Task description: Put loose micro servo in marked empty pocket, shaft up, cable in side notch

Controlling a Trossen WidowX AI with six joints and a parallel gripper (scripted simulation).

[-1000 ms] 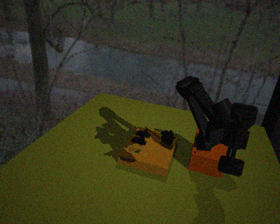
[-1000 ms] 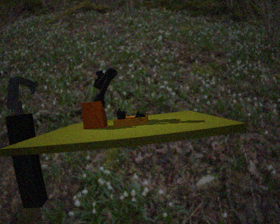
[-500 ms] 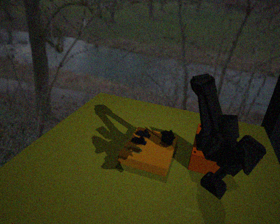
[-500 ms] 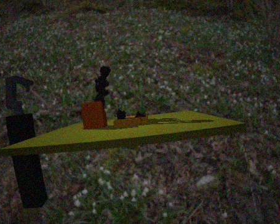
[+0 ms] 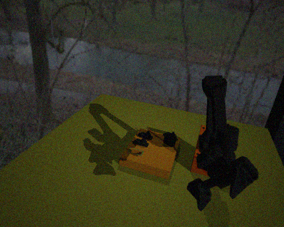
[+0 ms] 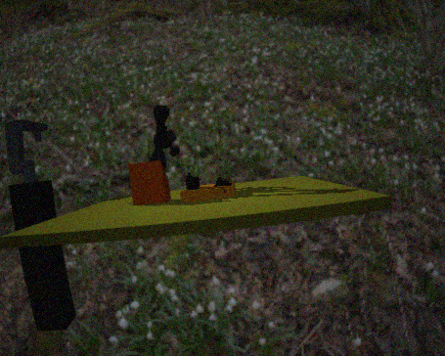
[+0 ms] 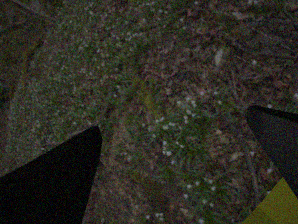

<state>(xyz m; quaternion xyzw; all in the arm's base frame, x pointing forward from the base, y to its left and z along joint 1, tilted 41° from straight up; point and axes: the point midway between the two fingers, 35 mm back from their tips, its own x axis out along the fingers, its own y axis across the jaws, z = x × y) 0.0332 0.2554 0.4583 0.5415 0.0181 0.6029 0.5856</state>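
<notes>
The orange deck is 14 cm ahead of my gripper tip, 57 cm to the right of it and 29 cm below it.
</notes>
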